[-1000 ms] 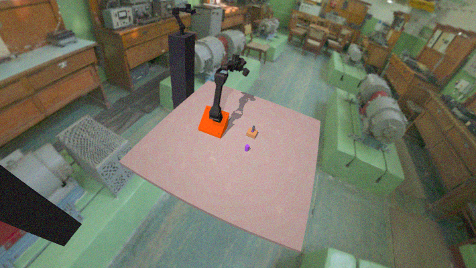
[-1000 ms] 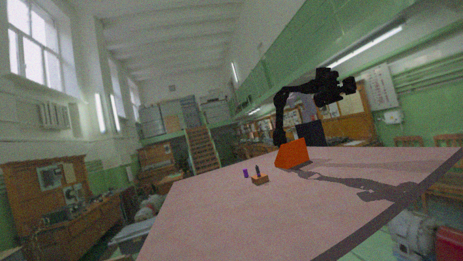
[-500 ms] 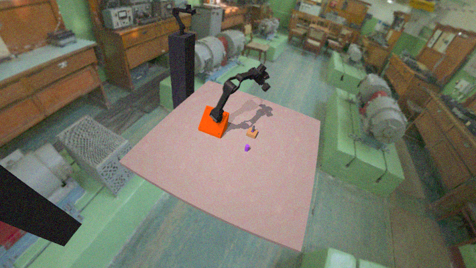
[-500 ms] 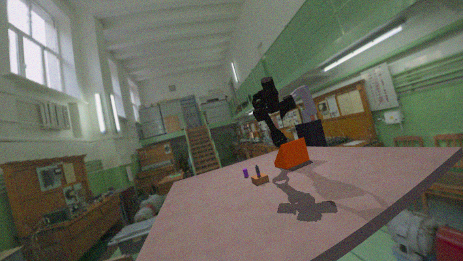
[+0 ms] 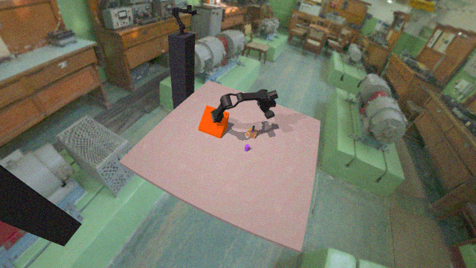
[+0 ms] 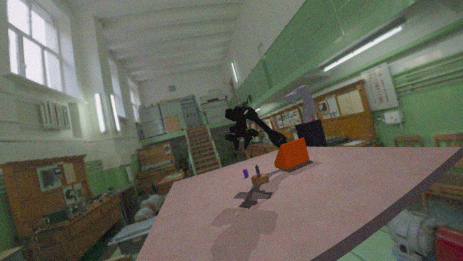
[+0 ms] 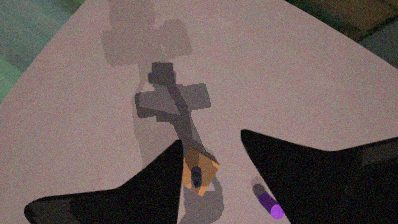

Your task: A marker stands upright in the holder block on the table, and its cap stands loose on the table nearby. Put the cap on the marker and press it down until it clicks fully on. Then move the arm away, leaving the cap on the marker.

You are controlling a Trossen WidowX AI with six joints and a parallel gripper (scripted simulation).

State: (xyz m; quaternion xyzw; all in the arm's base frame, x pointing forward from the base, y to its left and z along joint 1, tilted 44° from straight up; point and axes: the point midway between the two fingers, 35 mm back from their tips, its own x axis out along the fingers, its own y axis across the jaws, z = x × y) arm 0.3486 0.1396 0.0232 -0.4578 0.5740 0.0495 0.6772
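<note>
The purple cap lies 7 cm behind my gripper tip, 21 cm to the right of it and 18 cm below it.
</note>
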